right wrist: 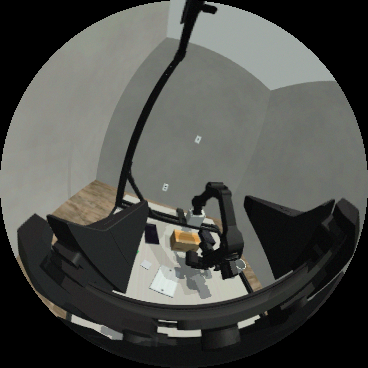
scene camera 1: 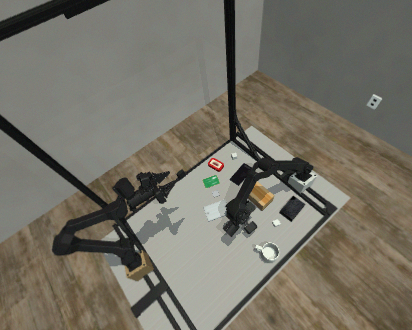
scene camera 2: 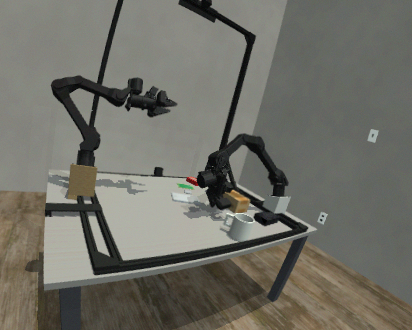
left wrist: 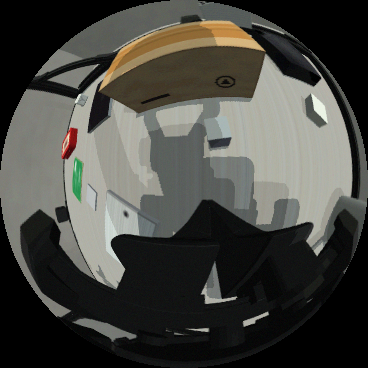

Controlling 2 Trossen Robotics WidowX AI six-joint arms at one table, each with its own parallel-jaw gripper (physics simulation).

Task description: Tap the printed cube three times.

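Several small cubes lie on the table; which one is the printed cube I cannot tell for sure. A small grey-blue cube (left wrist: 218, 131) with a dark side sits in front of the cardboard box in the left wrist view. A white cube (scene camera 1: 276, 223) (left wrist: 316, 110) lies farther right, and a small pale cube (scene camera 1: 234, 156) (left wrist: 81, 99) lies at the back. My left gripper (left wrist: 205, 204) is shut and empty, above the table, with its fingertips below the grey-blue cube in the left wrist picture; contact does not show. My right gripper (scene camera 1: 172, 186) (scene camera 2: 172, 107) is open and empty, high above the table.
The cardboard box (scene camera 1: 261, 195) (scene camera 2: 238, 201) (left wrist: 200, 70) (right wrist: 185, 240) stands near the left arm. A white mug (scene camera 1: 270, 251) (scene camera 2: 242, 227) stands near the front edge. A black box (scene camera 1: 292, 208), a white plate (scene camera 1: 214, 211), a green board (scene camera 1: 211, 181) and a red object (scene camera 1: 216, 164) lie around.
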